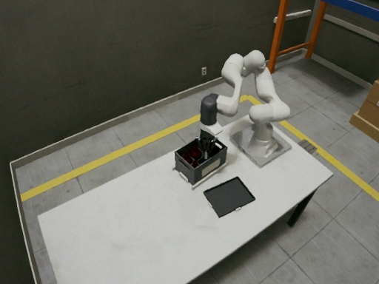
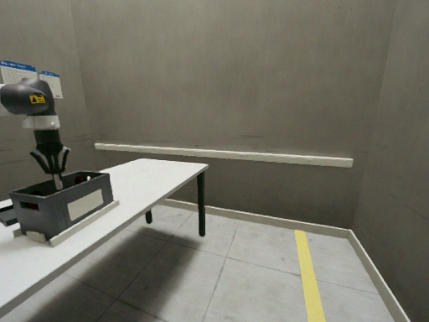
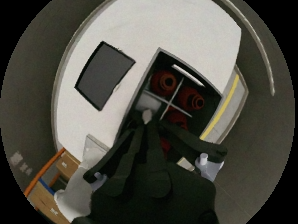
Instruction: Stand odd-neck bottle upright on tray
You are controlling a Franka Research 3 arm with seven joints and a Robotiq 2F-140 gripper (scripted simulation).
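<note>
My hand is 40 mm to the left of the dark grey crate and 90 mm above it. Round my hand: flat black tray 240 mm to the left, 160 mm below.
</note>
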